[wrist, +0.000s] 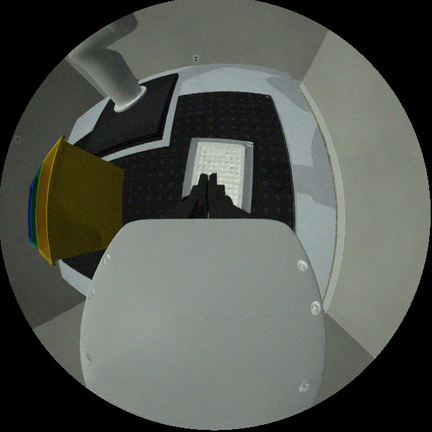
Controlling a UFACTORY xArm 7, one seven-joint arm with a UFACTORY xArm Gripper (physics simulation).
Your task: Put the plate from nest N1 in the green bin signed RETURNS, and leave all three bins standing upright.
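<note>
A white plate (232, 162) with a grid of wells lies flat in a grey nest (249, 175), with a small label at one corner that is too small to read surely. My gripper (209, 185) is shut and empty; its black fingertips show in front of the near left part of the plate and hide some of it. A yellow bin (85, 200) stands at the left. The rims of a green bin (34, 205) and a blue bin (30, 212) show in a row beyond it, mostly hidden by the yellow one. No RETURNS sign shows.
The nest is on a black perforated board (220, 110). A black base plate (145, 117) with a white arm column (117, 77) is at the upper left. A light table edge runs along the right. My grey gripper housing hides the bottom of the view.
</note>
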